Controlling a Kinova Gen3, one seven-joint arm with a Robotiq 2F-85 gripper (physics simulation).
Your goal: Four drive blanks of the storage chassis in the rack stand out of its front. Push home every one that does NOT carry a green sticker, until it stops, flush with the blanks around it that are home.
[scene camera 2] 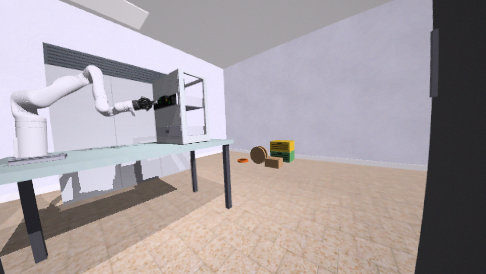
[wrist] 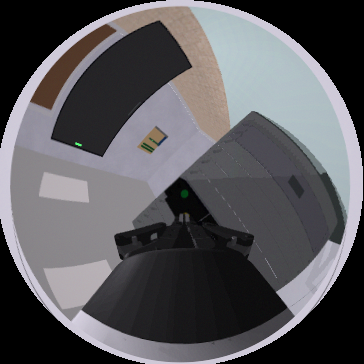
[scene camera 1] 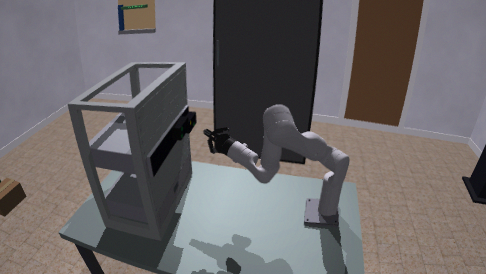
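Where they show: gripper, fingertip midpoint: [scene camera 2: 157, 102] [wrist: 183, 219] [scene camera 1: 204, 130]; arm's base, link origin: [scene camera 2: 33, 156] [scene camera 1: 327, 209].
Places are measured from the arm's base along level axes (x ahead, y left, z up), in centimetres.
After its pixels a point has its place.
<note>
The storage chassis [scene camera 1: 164, 154] {x 65.5, y 28.1, z 33.0 cm} [scene camera 2: 172, 100] {x 68.1, y -3.4, z 33.6 cm} is a black band across the grey rack [scene camera 1: 131, 120] {x 65.9, y 43.8, z 55.1 cm} [scene camera 2: 180, 120] {x 73.0, y -4.2, z 17.6 cm} [wrist: 260, 165] {x 70.5, y 7.6, z 13.3 cm}. Black blanks stand out toward its far end in scene camera 1. A blank with a green sticker [wrist: 184, 193] {x 66.8, y 0.4, z 32.4 cm} shows just beyond the fingertips in the wrist view. A yellow sticker [wrist: 186, 214] is mostly hidden behind the fingertips. Green [scene camera 1: 182, 134] {x 64.0, y 15.7, z 35.7 cm} and yellow [scene camera 1: 190, 123] {x 65.9, y 4.9, z 35.2 cm} marks also show in scene camera 1. My gripper [scene camera 1: 206, 132] {x 59.1, y 4.9, z 32.9 cm} [scene camera 2: 153, 103] {x 59.1, y 4.9, z 32.9 cm} [wrist: 183, 219] {x 59.1, y 4.9, z 32.9 cm} is shut and empty, close in front of the protruding blanks. Contact cannot be told. Other blanks are hidden behind it.
The rack stands on the pale table [scene camera 1: 225, 200] {x 49.0, y 6.7, z -2.6 cm} [scene camera 2: 120, 152] {x 33.7, y -6.2, z -2.6 cm}; the arm's base plate [scene camera 1: 313, 212] {x 6.3, y 3.6, z -0.5 cm} is bolted at the other end. A tall black cabinet [scene camera 1: 265, 65] [wrist: 120, 80] stands behind the table. Boxes [scene camera 2: 282, 146] lie on the floor beyond the rack.
</note>
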